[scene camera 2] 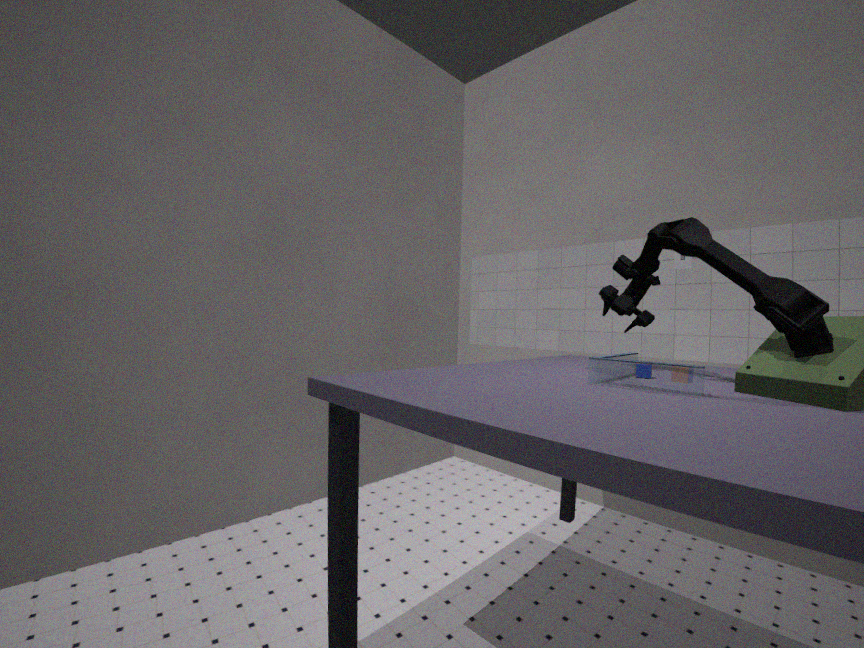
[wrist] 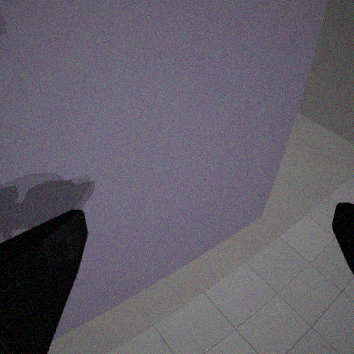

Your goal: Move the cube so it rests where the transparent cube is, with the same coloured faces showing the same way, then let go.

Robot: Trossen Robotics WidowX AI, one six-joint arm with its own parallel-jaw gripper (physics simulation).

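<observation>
A small blue cube [scene camera 2: 643, 371] stands on the table behind a clear panel in the scene view. A paler orange cube [scene camera 2: 680, 374] stands to its right, also seen through the panel; it looks like the transparent one, but the view is too small to be sure. The colours of their other faces cannot be made out. My gripper [scene camera 2: 615, 322] [wrist: 212, 219] is open and empty, high above the table, above and a little left of the blue cube in the scene view. Neither cube shows in the wrist view.
Clear low panels [scene camera 2: 605, 371] stand around the cubes' left and near sides on the purple table [scene camera 2: 488, 411] [wrist: 190, 125]. The green base block [scene camera 2: 788, 382] of the arm is at the right. The wrist view shows a table corner, with a tiled surface beyond it.
</observation>
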